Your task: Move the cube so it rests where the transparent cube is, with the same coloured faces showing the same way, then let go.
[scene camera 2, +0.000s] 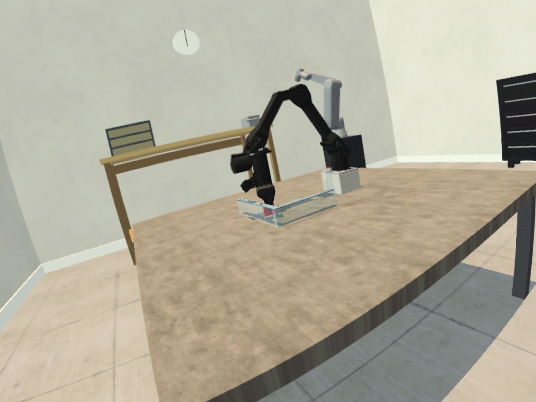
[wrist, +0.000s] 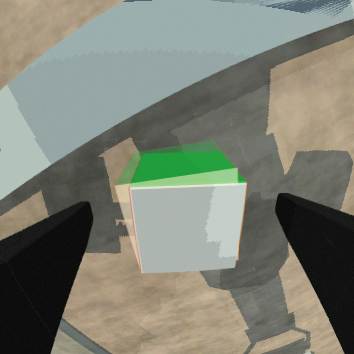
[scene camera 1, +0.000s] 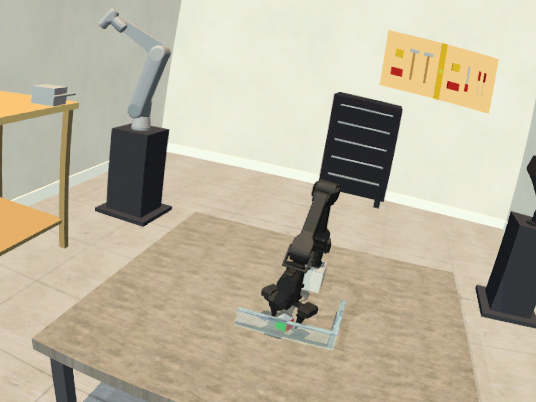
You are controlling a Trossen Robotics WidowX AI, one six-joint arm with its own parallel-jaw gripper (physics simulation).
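Where they show: gripper, fingertip midpoint: [wrist: 185,206]; arm's base, origin of the base link: [scene camera 2: 340,169].
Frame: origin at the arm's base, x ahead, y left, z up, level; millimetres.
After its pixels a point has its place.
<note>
The cube [scene camera 1: 282,324] [scene camera 2: 268,212] [wrist: 185,227] stands on the table behind the clear wall, white face up; green and red faces show in the first scene view. The transparent cube [wrist: 124,192] @[x 380, y 14, z -50 mm] overlaps it almost wholly in the wrist view, with a thin pale strip showing at the left and a pale green one at the far side. Its green and white faces point the same way as the cube's. My gripper [scene camera 1: 286,318] @[x 354, y 2, z -72 mm] [wrist: 185,206] @[x 354, y 2, z -72 mm] is open, with one finger on each side of the cube and a gap to each. In the second scene view the gripper hides the cube's top.
A low clear wall [scene camera 1: 310,336] @[x 416, y 100, z -56 mm] [scene camera 2: 305,210] @[x 304, y 174, z -67 mm] [wrist: 115,85] forms an L around the cube, close to its green face. The arm's white base [scene camera 1: 315,278] @[x 57, y 30, z -32 mm] [scene camera 2: 341,180] @[x 47, y 55, z -34 mm] stands on the wooden table [scene camera 1: 150,320] @[x 559, y -373, z -89 mm] [scene camera 2: 300,280] @[x 536, y 514, z -90 mm].
</note>
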